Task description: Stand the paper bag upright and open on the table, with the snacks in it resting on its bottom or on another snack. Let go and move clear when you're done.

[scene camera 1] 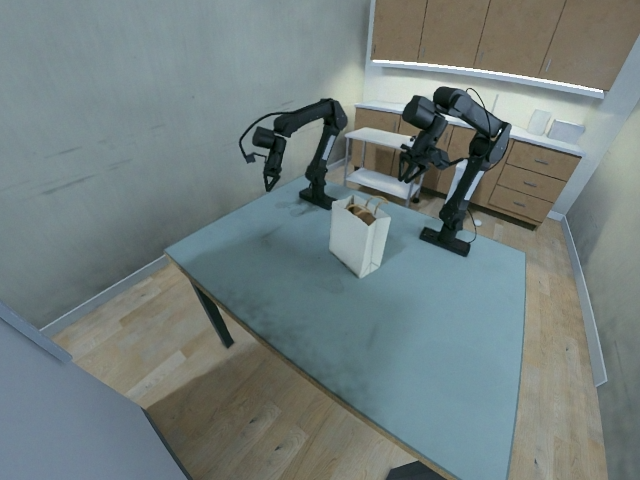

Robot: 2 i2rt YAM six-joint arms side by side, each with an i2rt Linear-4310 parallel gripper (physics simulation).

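The white paper bag (pixel 350 239) stands upright on the blue-green table (pixel 439 330), with its top open and tan handles above the rim. A brown snack (pixel 366 217) shows inside near the opening; what it rests on and any other snacks are hidden by the bag's walls. My left gripper (pixel 405 179) is in the air behind and to the right of the bag, apart from it, its fingers close together with nothing seen between them. My right gripper (pixel 269 189) is open and empty in the air to the left of the bag, well apart from it.
The two arm bases (pixel 316 197) (pixel 445 241) stand on the table's back part, to either side behind the bag. A white cart (pixel 379 136) stands behind the table, before wooden cabinets (pixel 532 183). A grey wall (pixel 155 129) is at the left.
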